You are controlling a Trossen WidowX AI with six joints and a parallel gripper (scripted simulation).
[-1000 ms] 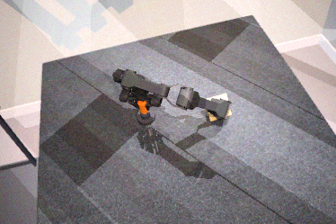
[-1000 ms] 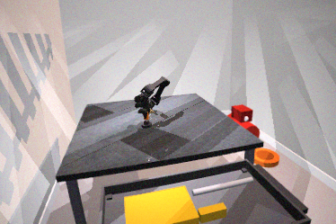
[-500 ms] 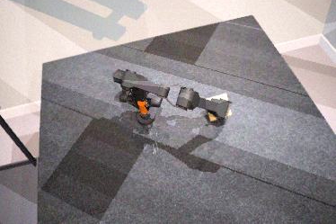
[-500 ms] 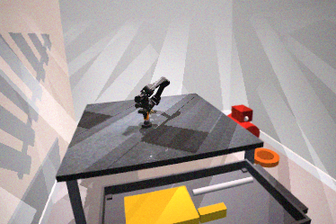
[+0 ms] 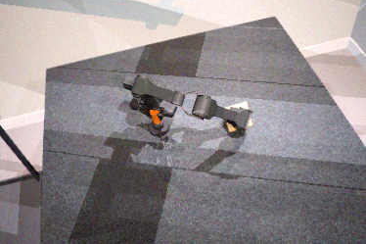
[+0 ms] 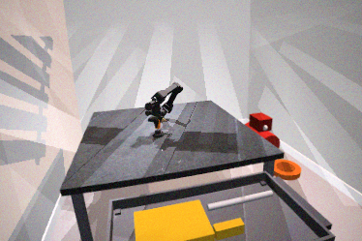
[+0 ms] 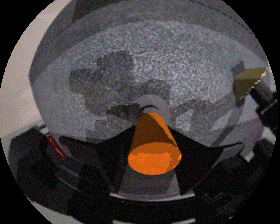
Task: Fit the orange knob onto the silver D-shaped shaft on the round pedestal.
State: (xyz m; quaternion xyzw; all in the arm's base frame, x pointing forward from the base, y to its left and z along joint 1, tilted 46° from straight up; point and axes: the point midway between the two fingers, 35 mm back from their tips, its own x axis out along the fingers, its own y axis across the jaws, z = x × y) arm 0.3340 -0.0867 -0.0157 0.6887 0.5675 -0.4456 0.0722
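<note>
Now: gripper tip 30 mm below the orange knob. From my gripper tip the other things lie so: dark round pedestal (40 mm below).
</note>
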